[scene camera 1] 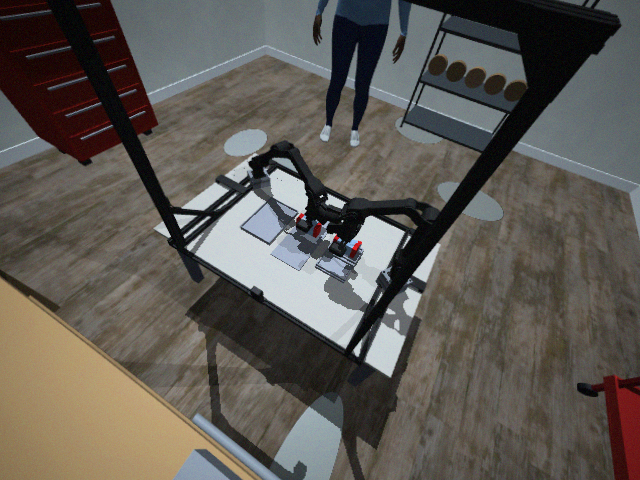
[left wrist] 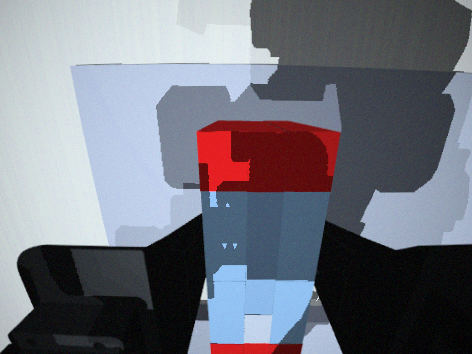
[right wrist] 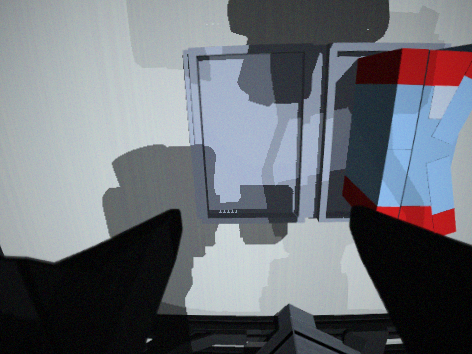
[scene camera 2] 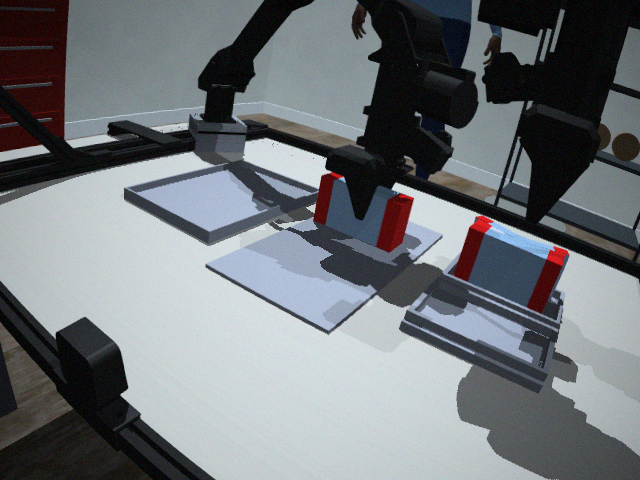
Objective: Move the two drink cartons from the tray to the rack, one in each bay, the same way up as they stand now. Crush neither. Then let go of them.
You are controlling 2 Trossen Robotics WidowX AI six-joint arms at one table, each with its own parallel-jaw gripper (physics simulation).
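Seen in the pictures: left gripper, fingertip midpoint: (left wrist: 253,216) (scene camera 2: 367,214); right gripper, fingertip midpoint: (right wrist: 265,218) (scene camera 2: 535,213); left arm's base at its link origin: (scene camera 1: 258,174) (scene camera 2: 217,119).
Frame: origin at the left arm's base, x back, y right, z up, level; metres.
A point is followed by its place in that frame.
My left gripper (scene camera 1: 310,225) {x -0.431, y -0.109, z -0.022 m} (scene camera 2: 369,204) {x -0.431, y -0.109, z -0.022 m} (left wrist: 253,216) {x -0.431, y -0.109, z -0.022 m} is shut on a blue carton with red ends (scene camera 1: 316,229) {x -0.481, y -0.117, z 0.011 m} (scene camera 2: 338,206) {x -0.415, y -0.071, z -0.017 m} (left wrist: 265,240) {x -0.442, y -0.114, z 0.016 m}. It holds the carton upright over the flat plate; whether it touches the plate is unclear. The second carton (scene camera 1: 355,249) {x -0.662, y -0.227, z 0.021 m} (scene camera 2: 501,266) {x -0.611, y -0.192, z -0.008 m} (right wrist: 372,130) {x -0.610, y -0.191, z -0.003 m} stands in the rack's back bay, at the right in the right wrist view; its top looks creased. The rack's (scene camera 1: 333,268) {x -0.680, y -0.111, z -0.046 m} (scene camera 2: 473,355) {x -0.700, y -0.081, z -0.047 m} (right wrist: 311,140) {x -0.641, y -0.171, z -0.046 m} other bay is empty. My right gripper (right wrist: 265,218) {x -0.671, y -0.132, z 0.089 m} is open and empty above the rack, one finger overlapping the second carton's edge in its wrist view.
The tray (scene camera 1: 255,235) {x -0.365, y 0.151, z -0.045 m} (scene camera 2: 165,217) {x -0.366, y 0.151, z -0.051 m} is empty, at the left on the white table. The flat plate (scene camera 1: 289,258) (scene camera 2: 289,294) (left wrist: 92,110) lies between tray and rack. A black frame (scene camera 1: 294,316) {x -0.819, y 0.149, z -0.061 m} runs along the table edges. The two arms are close together above plate and rack.
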